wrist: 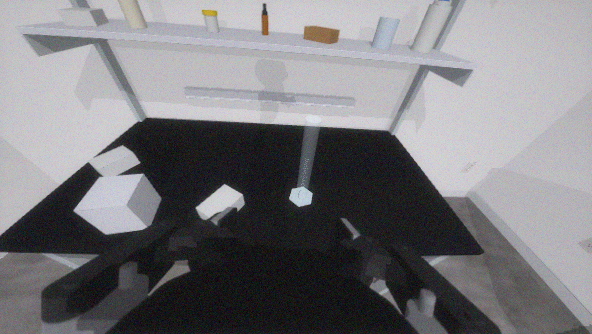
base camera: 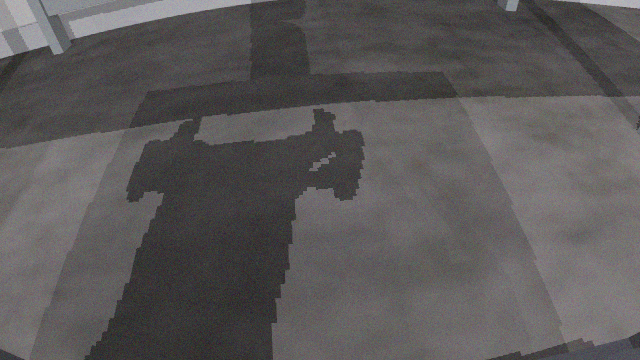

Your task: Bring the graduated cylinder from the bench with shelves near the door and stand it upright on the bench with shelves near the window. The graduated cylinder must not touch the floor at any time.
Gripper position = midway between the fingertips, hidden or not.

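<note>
A graduated cylinder (wrist: 300, 196) appears in the scene, though in the base camera view the cylinder is out of frame. The gripper (wrist: 286, 223) can be seen as well.
</note>
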